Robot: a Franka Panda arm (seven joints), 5 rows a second.
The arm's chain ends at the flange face. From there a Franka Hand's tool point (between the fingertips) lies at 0.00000 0.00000 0.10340 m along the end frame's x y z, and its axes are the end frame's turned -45 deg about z.
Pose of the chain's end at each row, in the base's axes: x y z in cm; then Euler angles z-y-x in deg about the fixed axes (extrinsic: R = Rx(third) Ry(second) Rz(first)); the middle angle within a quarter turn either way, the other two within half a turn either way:
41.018, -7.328, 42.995, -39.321, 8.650, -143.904
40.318, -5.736, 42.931, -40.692, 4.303, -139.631
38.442, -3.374, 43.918, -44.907, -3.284, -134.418
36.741, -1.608, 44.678, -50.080, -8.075, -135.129
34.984, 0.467, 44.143, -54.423, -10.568, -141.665
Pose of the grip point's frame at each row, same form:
42.573, -1.306, 34.735, -84.321, 8.650, -143.904
41.094, 0.942, 35.075, -85.692, 4.303, -139.631
37.850, 3.999, 36.693, -89.907, -3.284, -134.418
35.289, 5.615, 37.423, -95.080, -8.075, -135.129
33.088, 6.772, 36.170, -99.423, -10.568, -141.665

